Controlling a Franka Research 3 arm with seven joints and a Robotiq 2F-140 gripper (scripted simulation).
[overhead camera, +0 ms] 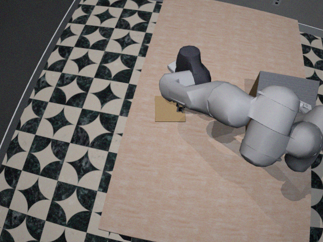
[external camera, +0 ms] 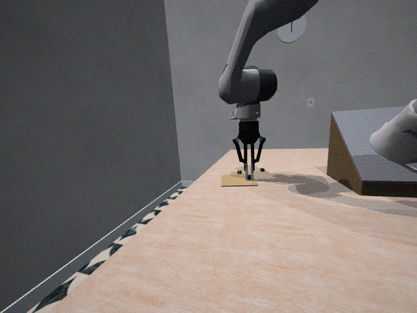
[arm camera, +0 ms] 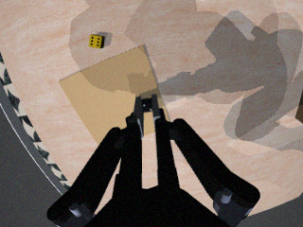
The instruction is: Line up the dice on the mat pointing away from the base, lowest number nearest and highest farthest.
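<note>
The black die is 30 mm below my hand. Round my hand: yellow die 50 mm ahead, 100 mm to the right, 40 mm below; then green die 60 mm behind, 150 mm to the right, 40 mm below; then tan mat 50 mm ahead, 40 mm below.
</note>
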